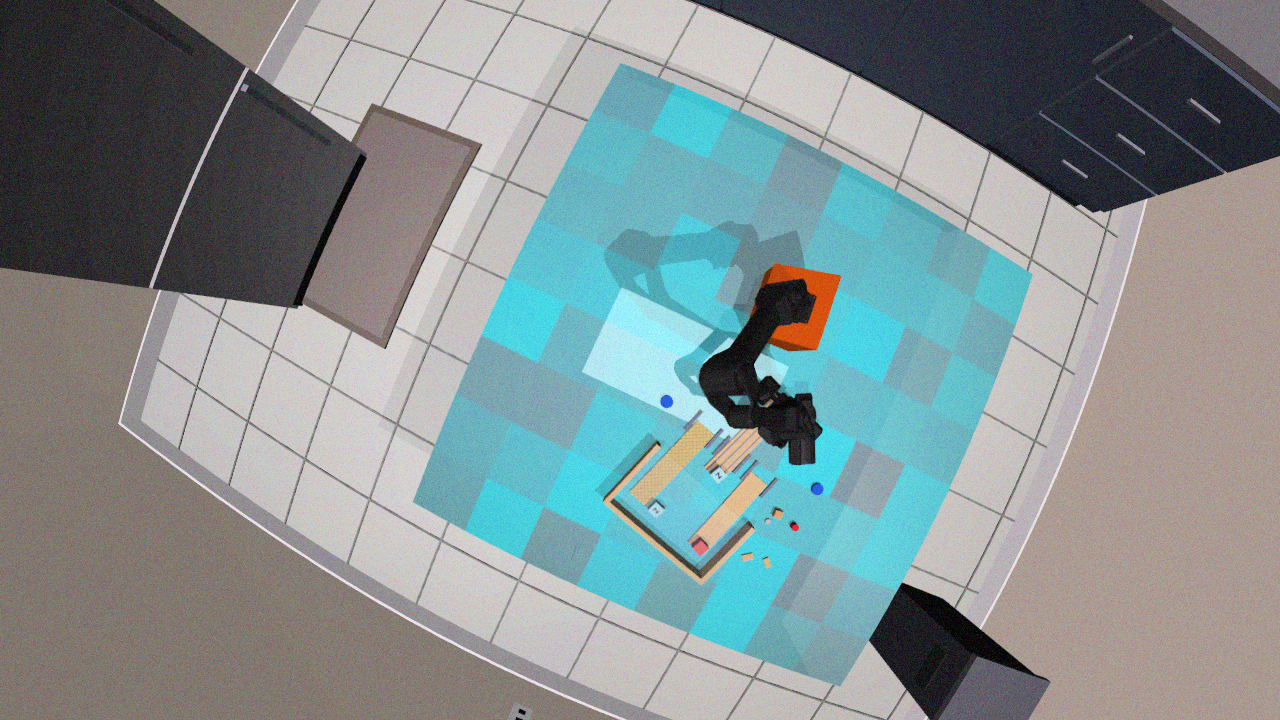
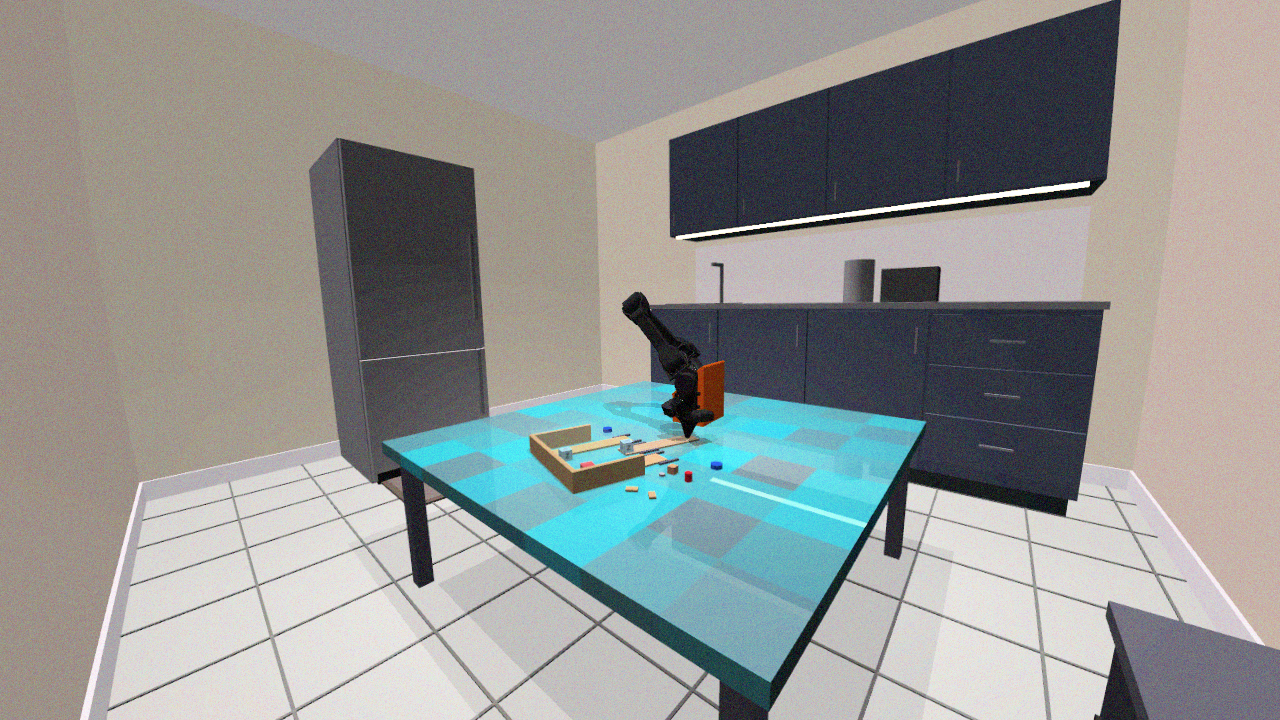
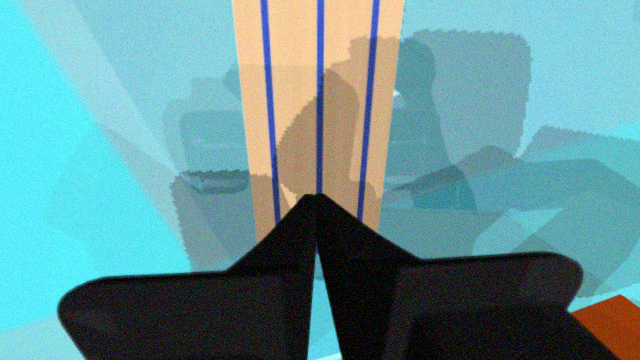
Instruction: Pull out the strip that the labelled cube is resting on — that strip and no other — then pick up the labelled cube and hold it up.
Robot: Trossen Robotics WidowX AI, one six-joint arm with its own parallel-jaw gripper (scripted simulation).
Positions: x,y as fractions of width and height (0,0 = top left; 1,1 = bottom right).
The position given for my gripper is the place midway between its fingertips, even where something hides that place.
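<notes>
I can see my gripper (image 1: 0.61,0.57) here, and image 3 gives me another sight of the gripper (image 3: 0.49,0.57).
</notes>
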